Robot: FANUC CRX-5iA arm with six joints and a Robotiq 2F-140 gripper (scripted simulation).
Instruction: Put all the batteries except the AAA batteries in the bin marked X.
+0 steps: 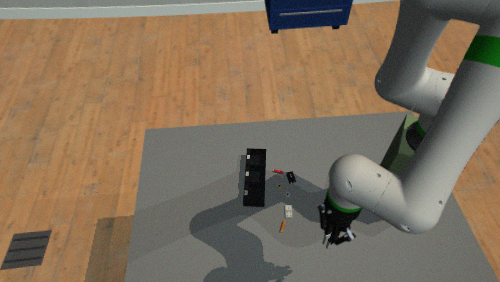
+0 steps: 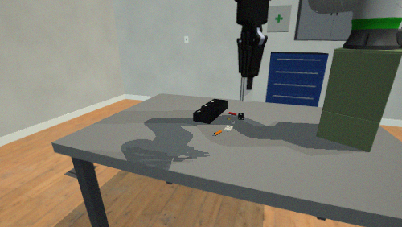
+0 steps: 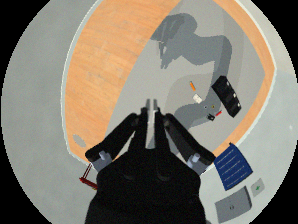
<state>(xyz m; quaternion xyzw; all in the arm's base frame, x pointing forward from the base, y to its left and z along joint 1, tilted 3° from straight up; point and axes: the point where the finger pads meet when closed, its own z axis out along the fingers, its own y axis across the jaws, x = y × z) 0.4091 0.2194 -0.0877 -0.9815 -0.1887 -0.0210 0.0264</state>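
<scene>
Now: hand 140 mm short of the bin strip, 390 mm to the left of it and 200 mm above it. Round my hand: grey cell 30 mm ahead, 290 mm to the right, 220 mm below; then white block battery 50 mm ahead, 210 mm to the right, 220 mm below; then thin orange battery 90 mm ahead, 160 mm to the right, 220 mm below.
</scene>
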